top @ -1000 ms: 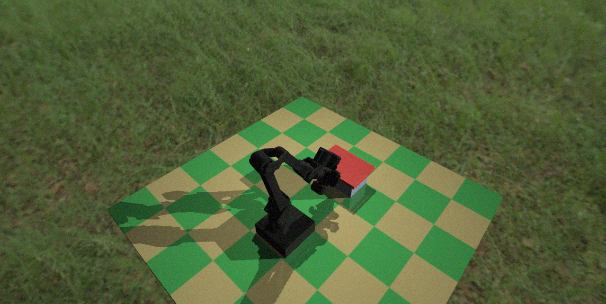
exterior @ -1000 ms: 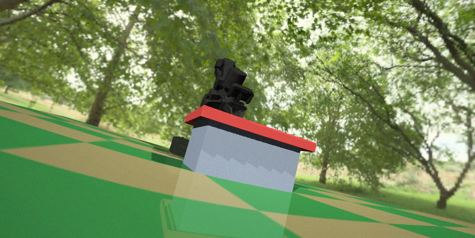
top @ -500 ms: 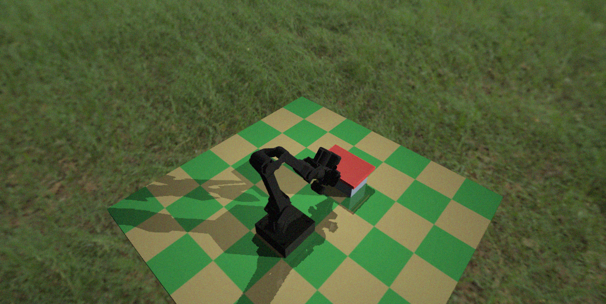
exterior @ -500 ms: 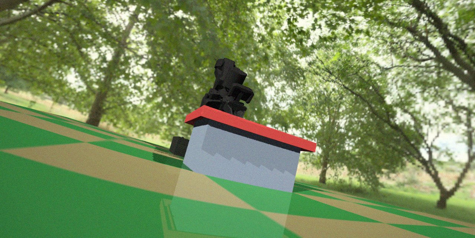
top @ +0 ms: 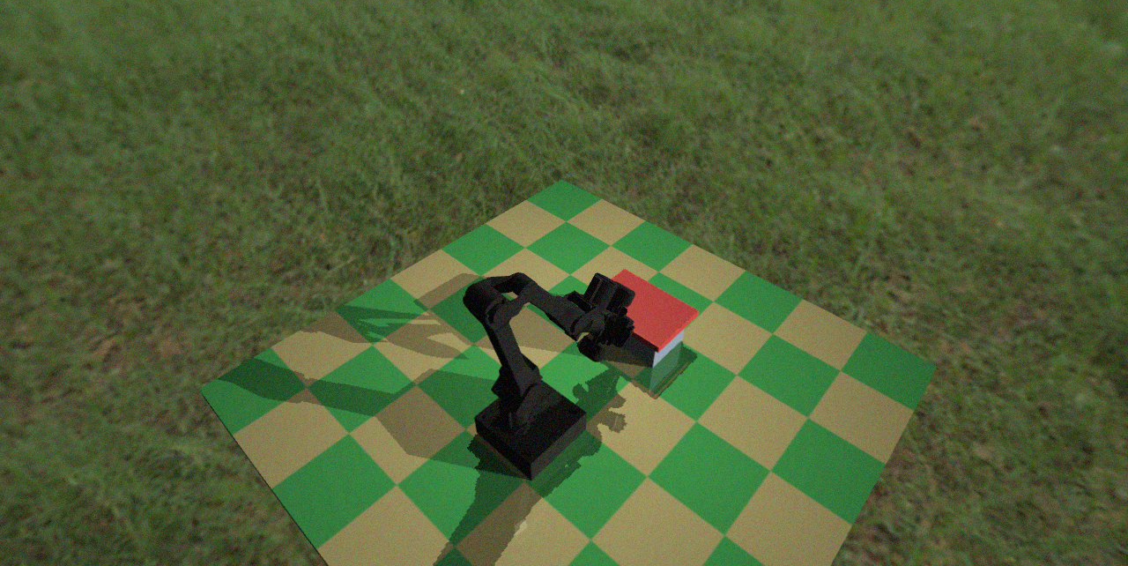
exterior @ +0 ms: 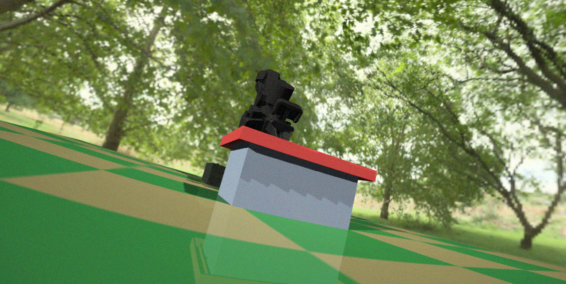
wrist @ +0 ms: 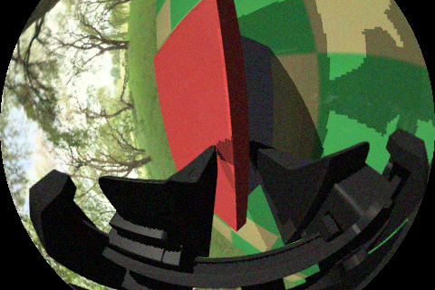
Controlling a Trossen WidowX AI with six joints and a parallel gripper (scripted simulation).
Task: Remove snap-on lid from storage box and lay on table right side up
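The red lid is 7 cm ahead of my gripper tip and 1 cm to the left of it. From my gripper tip the other things lie so: grey-blue storage box 7 cm ahead, 1 cm to the left, 4 cm below.
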